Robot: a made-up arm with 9 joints. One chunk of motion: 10 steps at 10 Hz.
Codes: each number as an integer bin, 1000 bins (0 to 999) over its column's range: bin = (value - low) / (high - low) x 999, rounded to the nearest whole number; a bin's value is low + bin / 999 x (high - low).
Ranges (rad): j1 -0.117..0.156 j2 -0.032..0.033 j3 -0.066..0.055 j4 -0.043..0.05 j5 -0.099..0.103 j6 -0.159..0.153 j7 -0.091..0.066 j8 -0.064..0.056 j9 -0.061..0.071
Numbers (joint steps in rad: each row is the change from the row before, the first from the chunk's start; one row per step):
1: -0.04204 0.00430 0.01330 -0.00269 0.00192 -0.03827 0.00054 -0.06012 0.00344
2: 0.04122 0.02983 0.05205 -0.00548 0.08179 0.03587 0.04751 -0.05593 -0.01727
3: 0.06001 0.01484 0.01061 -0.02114 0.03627 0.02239 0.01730 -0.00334 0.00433
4: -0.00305 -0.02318 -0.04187 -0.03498 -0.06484 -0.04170 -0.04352 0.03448 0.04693
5: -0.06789 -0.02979 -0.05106 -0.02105 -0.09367 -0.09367 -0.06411 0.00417 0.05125
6: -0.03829 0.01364 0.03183 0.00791 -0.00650 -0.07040 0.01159 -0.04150 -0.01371
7: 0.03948 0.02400 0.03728 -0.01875 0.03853 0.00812 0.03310 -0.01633 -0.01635
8: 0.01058 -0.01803 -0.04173 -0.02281 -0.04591 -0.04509 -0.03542 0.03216 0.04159
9: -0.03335 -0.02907 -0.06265 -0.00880 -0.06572 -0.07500 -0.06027 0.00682 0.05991
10: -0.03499 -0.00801 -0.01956 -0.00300 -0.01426 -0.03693 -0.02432 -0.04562 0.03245
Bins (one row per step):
1: 274 558 655 433 499 387 582 32 488
2: 579 950 975 403 894 624 881 67 331
3: 648 720 633 235 669 581 689 505 494
4: 417 136 199 86 169 376 302 820 817
5: 180 34 123 236 26 209 171 568 850
6: 288 701 808 547 457 284 653 187 358
7: 573 861 853 260 680 535 790 397 338
8: 467 215 200 217 263 365 354 801 776
9: 306 45 28 367 165 269 196 590 915
10: 300 369 383 430 419 391 424 153 707

